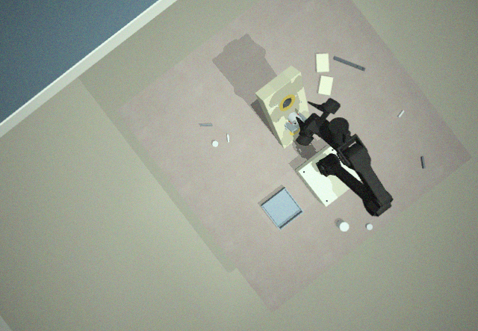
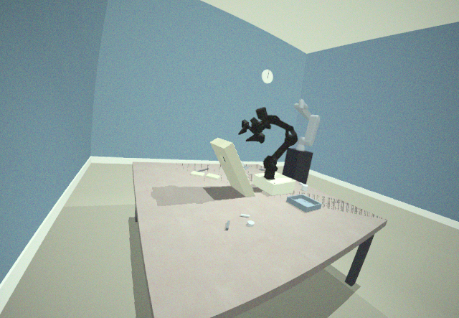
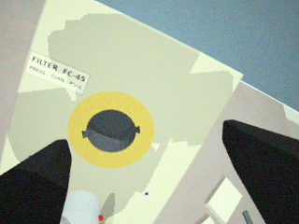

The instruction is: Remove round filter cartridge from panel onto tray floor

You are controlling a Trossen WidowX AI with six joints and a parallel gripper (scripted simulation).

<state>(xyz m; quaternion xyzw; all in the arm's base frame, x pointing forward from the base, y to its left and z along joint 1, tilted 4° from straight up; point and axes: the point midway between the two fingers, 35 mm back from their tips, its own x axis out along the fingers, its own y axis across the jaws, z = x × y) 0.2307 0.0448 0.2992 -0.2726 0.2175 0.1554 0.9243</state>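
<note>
The white round filter cartridge is 2 cm behind my gripper tip, 1 cm to the right of it and 17 cm below it. Round my gripper tip: grey flap: 3 cm behind, 1 cm to the right, 21 cm below; blue-grey tray: 39 cm behind, 21 cm to the left, 33 cm below; panel: 2 cm ahead, 19 cm below.
</note>
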